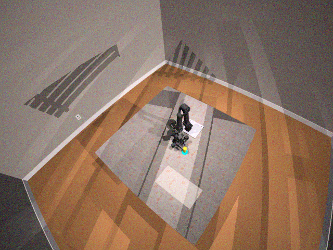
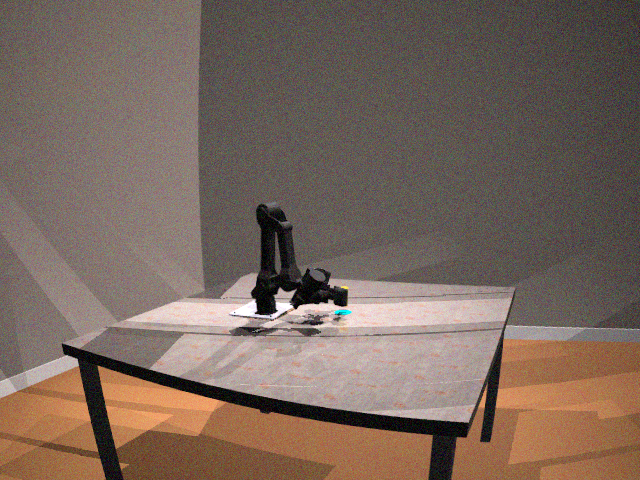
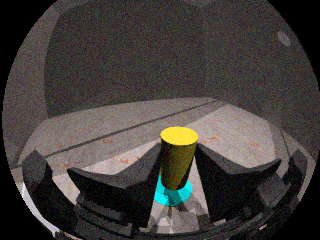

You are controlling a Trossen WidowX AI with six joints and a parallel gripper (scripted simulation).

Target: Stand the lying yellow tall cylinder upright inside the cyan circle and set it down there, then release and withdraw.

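My gripper tip is now 8 cm above the cyan circle. Round my gripper tip: yellow tall cylinder (2 cm below).
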